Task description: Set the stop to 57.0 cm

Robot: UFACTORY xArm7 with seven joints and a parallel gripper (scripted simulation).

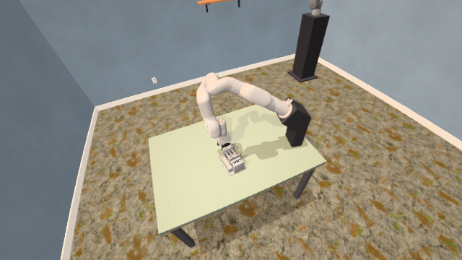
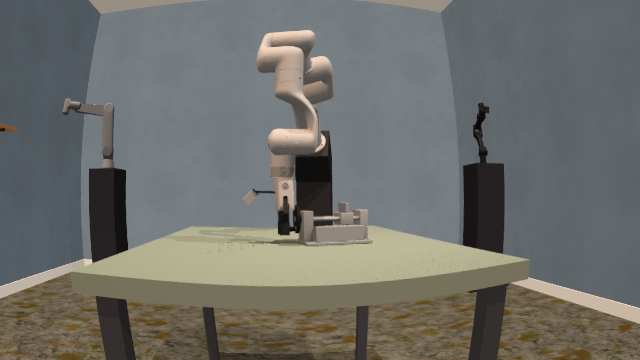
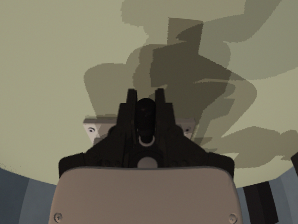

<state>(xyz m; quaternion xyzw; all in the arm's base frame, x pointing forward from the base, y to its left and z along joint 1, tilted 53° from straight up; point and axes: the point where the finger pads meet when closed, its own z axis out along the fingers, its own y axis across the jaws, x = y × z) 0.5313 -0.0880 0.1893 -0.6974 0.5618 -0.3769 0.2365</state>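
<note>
Right now the black handwheel is 2 cm to the left of my hand. The rest, counted from my hand: grey stop block (19 cm to the left, 4 cm above, 2 cm behind).
</note>
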